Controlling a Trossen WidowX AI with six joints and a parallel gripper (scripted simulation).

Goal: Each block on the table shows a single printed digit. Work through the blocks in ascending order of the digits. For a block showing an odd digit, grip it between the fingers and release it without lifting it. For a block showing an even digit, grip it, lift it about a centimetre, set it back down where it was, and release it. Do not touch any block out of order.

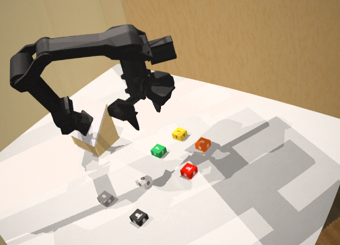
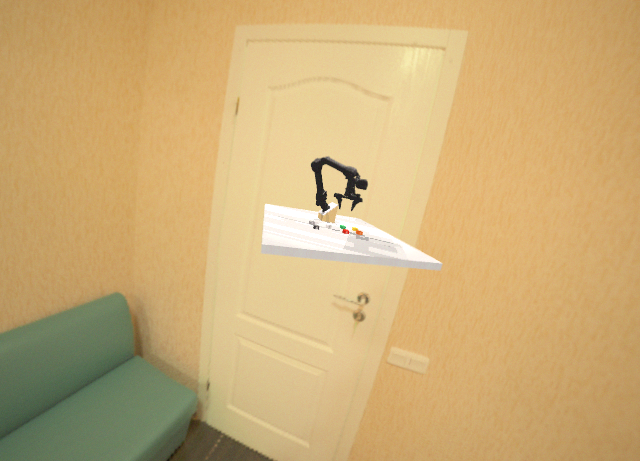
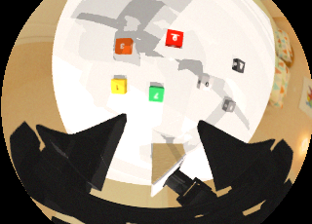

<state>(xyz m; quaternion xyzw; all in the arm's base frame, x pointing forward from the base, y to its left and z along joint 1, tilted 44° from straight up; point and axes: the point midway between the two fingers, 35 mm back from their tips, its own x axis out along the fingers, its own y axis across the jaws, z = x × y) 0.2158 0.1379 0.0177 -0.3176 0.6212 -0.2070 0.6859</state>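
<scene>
My gripper tip is now 5 cm short of the white block, 10 cm to the left of it and 11 cm above it. From my gripper tip the other things lie so: green block: 1 cm to the left, 11 cm below; then yellow block: 9 cm to the left, 11 cm below; then red block: 12 cm ahead, 11 cm below.
</scene>
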